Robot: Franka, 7 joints.
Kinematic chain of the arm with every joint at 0, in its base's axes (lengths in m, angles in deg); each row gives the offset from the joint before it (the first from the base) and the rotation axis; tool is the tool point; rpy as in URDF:
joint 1: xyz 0 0 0.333 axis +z
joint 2: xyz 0 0 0 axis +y
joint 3: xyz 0 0 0.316 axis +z
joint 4: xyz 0.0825 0 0 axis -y
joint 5: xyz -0.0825 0 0.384 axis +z
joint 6: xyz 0 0 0 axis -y
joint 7: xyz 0.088 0 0 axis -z
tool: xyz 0 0 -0.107 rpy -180 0 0
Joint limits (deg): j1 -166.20..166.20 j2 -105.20..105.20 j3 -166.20..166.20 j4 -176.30..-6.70 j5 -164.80..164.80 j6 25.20..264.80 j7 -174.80..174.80
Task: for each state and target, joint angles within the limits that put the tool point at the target. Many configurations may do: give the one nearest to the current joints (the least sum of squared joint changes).
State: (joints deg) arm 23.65 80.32 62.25 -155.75 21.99 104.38 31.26
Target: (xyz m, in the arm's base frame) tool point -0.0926 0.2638 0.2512
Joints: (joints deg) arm -2.41 77.01 68.35 -155.57 23.66 89.30 31.26
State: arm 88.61 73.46 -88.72 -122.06 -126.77 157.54 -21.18
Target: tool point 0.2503 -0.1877 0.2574
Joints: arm 80.30 75.89 -91.07 -162.53 -131.35 165.41 -21.18
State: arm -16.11 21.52 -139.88 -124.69 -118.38 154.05 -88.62
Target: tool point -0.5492 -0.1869 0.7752
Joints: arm -20.32 3.65 -143.42 -87.91 -117.43 144.95 -88.62
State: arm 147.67 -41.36 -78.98 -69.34 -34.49 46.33 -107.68
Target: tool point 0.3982 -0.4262 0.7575
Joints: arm 101.12 -42.29 -86.94 -31.51 -44.64 56.34 -107.68
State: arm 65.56 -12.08 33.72 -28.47 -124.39 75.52 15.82
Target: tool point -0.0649 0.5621 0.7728
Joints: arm 77.72 14.17 40.87 -72.03 -106.86 59.67 15.82
